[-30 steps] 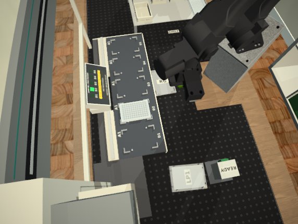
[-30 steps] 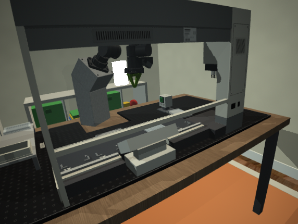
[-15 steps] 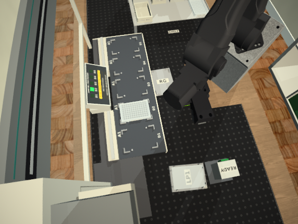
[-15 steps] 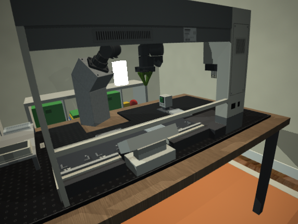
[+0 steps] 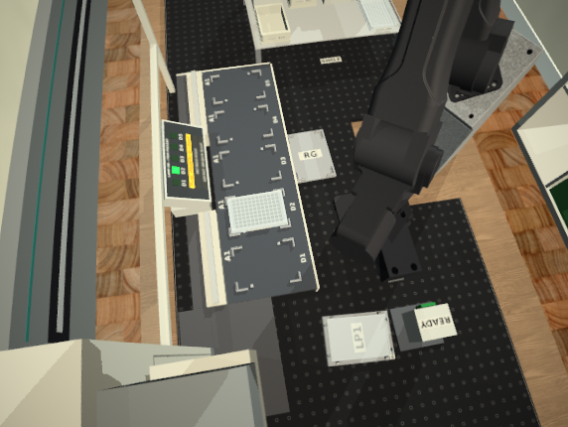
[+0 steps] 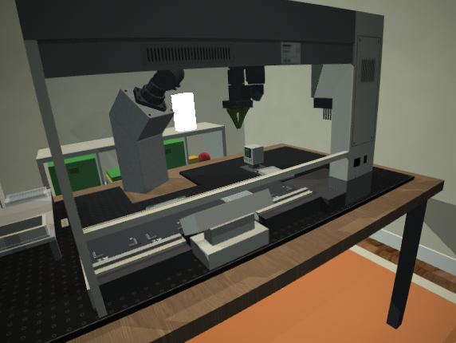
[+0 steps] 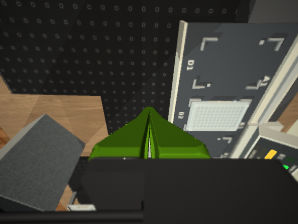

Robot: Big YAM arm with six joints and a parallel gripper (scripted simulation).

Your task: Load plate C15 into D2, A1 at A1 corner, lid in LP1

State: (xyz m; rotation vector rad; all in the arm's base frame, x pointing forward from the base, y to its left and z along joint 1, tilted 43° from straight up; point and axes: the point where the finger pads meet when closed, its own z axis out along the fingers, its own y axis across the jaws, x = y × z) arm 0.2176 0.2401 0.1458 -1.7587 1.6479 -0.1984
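My hand is 160 mm past the green-lit key, 150 mm above it and 100 mm to the right of it. From my hand the other things lie so: sample plate: 190 mm ahead, 180 mm below, 100 mm to the right; lid park LP1: 230 mm below, 160 mm to the left, 40 mm behind; clear plate lid: 220 mm below, 160 mm to the left, 40 mm behind.
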